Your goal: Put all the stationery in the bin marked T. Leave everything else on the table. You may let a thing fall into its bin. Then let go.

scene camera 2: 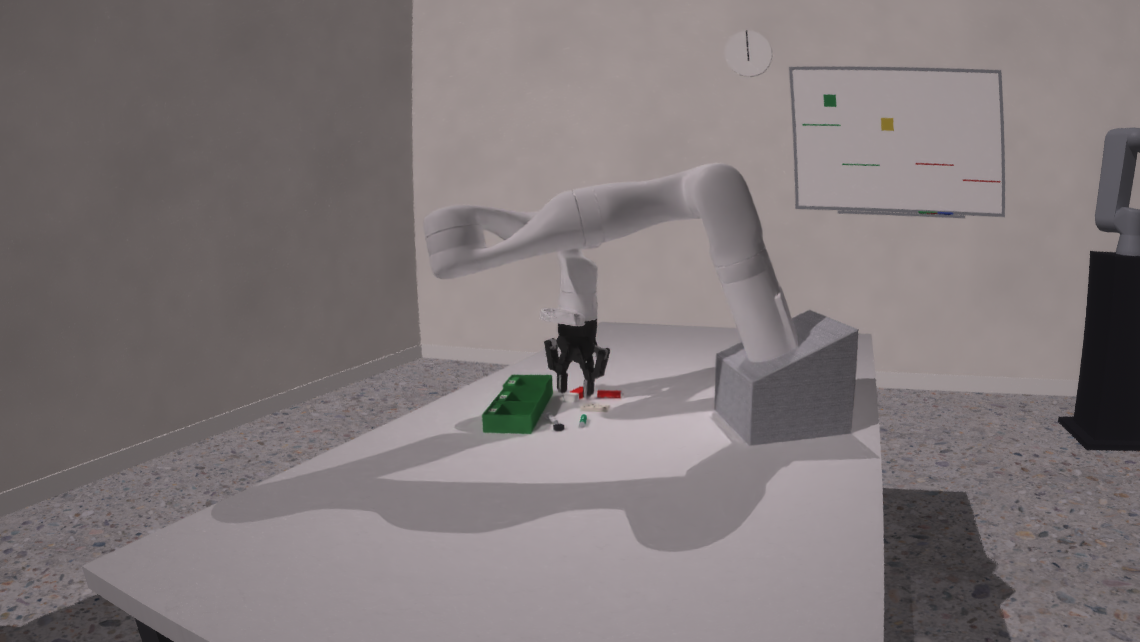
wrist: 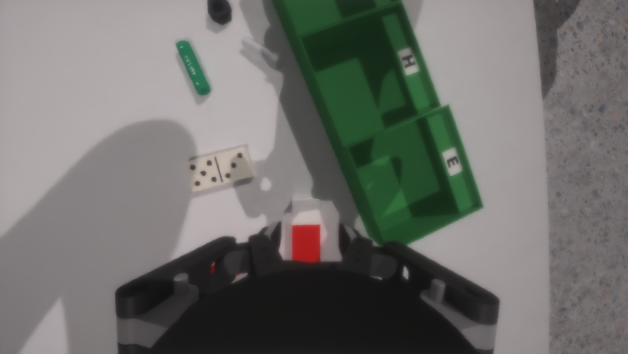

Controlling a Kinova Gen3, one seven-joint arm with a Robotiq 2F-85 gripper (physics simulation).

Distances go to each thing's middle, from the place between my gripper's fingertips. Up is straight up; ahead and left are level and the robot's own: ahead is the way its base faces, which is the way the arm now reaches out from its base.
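Scene:
From my hand: green bin tray (scene camera 2: 517, 408) 70 mm ahead, 120 mm to the left, 10 mm above; green battery (wrist: 193, 68) 70 mm behind, 150 mm to the left. Hand right at the eraser (wrist: 305, 212).

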